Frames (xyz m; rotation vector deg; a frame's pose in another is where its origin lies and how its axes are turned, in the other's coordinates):
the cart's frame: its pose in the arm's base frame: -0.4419 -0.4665 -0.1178 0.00 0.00 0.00
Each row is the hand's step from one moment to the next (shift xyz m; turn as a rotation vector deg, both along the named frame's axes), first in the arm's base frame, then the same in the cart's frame.
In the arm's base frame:
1: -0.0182 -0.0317 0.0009 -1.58 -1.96 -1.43
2: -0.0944 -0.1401 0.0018 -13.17 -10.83 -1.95
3: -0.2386 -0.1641 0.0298 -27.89 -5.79 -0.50
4: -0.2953 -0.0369 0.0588 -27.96 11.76 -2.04
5: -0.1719 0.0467 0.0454 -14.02 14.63 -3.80
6: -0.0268 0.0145 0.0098 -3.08 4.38 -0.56
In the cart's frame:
1: -0.0182 -0.0317 0.0009 -1.58 -1.96 -1.43
2: -0.0944 -0.1401 0.0018 -13.17 -10.83 -1.95
3: -0.2386 -0.1641 0.0298 -27.89 -5.79 -0.50
4: -0.2953 -0.0369 0.0588 -27.96 11.76 -2.04
5: -0.1719 0.0467 0.0454 -14.02 14.63 -3.80
6: -0.0268 0.0145 0.0098 -3.08 4.38 -0.56

